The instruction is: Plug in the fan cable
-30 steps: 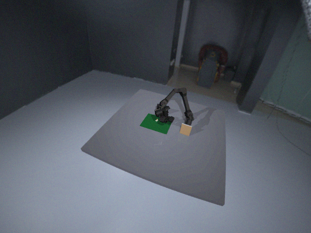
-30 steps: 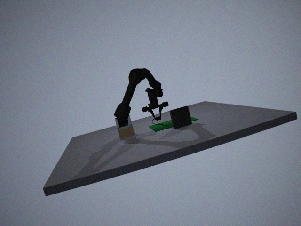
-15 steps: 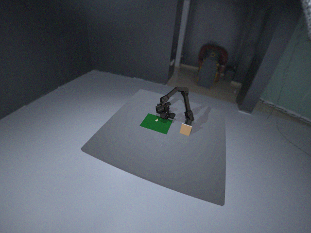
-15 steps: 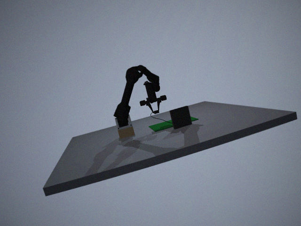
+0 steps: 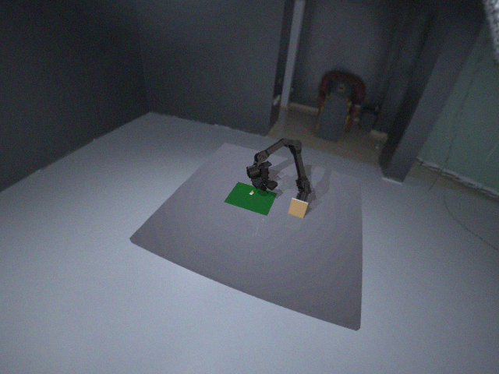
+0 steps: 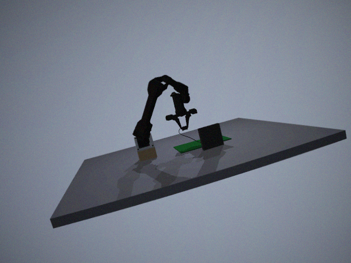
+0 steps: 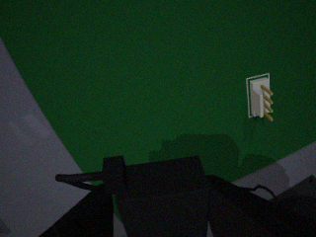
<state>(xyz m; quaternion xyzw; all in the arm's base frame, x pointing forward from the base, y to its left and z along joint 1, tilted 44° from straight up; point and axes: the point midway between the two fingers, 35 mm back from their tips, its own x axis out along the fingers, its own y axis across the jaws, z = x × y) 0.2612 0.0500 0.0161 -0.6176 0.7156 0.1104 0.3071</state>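
Now: gripper tip 13 cm above the green board and 8 cm short of it. Also, from my gripper tip: dark square fan (19 cm to the right, 10 cm ahead, 5 cm below); fan plug (1 cm to the right).
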